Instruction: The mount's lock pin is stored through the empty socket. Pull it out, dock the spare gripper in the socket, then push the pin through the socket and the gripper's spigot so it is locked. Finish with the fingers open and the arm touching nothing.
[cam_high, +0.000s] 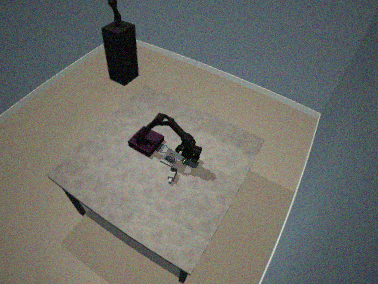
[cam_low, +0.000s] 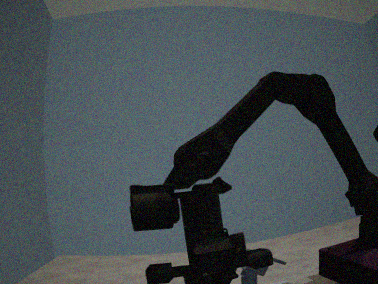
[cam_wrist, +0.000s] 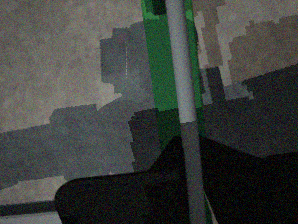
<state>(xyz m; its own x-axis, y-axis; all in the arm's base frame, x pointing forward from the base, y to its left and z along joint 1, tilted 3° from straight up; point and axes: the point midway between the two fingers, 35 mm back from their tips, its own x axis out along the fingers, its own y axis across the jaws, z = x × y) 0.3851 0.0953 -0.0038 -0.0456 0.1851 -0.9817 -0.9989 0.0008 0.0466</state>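
The green bar lies 20 mm to the left of my gripper tip. The rest, counted from my gripper tip: spare gripper 200 mm to the right, 10 mm behind, 10 mm above; then grey socket block 100 mm behind, 80 mm to the right, 30 mm above.
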